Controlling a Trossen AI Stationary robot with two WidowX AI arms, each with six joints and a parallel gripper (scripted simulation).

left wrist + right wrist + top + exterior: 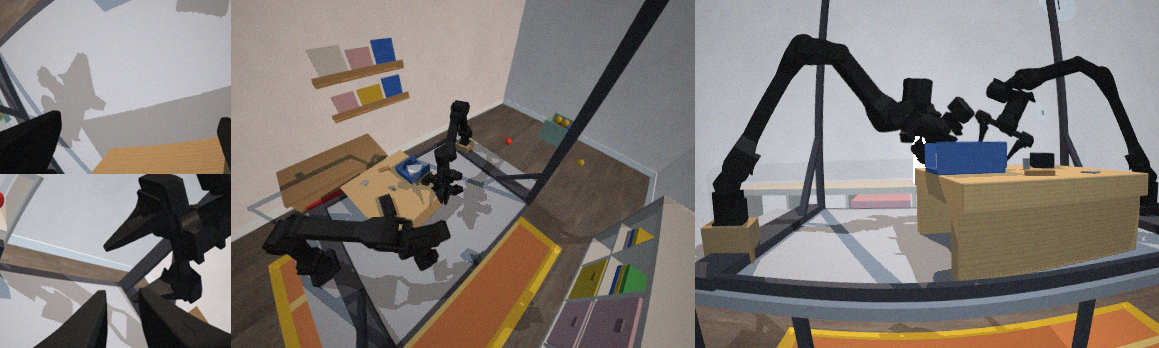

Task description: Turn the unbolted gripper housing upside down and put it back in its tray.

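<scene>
Right now the blue tray is 26 cm ahead of my right hand, 6 cm below it and 3 cm to the right of it. Also, from my right hand: wooden block 26 cm ahead, 14 cm below, 6 cm to the left.
</scene>
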